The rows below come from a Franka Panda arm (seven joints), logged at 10 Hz.
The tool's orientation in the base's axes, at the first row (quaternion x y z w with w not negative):
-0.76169 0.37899 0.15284 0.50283
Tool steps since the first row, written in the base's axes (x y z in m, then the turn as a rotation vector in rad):
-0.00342 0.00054 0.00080 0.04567 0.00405 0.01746
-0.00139 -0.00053 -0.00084 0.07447 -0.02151 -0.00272
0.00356 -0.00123 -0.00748 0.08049 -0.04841 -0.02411
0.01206 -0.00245 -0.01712 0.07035 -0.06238 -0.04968
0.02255 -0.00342 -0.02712 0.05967 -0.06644 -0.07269
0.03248 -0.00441 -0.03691 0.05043 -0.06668 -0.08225
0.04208 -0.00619 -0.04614 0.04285 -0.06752 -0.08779
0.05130 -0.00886 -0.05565 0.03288 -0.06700 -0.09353
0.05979 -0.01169 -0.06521 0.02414 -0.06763 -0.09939
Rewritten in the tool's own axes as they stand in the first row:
-0.00300 0.00187 -0.00039 0.01798 -0.04558 0.00253
-0.00019 0.00167 -0.00030 0.06038 -0.04822 -0.00671
0.00748 0.00252 0.00279 0.08892 -0.03314 -0.01996
0.01958 0.00282 0.00729 0.10378 -0.00621 -0.02234
0.03312 0.00186 0.01247 0.11252 0.01739 -0.01720
0.04616 0.00117 0.01745 0.11233 0.03041 -0.01451
0.05898 0.00052 0.02143 0.11104 0.03973 -0.01389
0.07209 0.00051 0.02470 0.10771 0.05064 -0.01234
0.08481 0.00111 0.02775 0.10575 0.06097 -0.01157

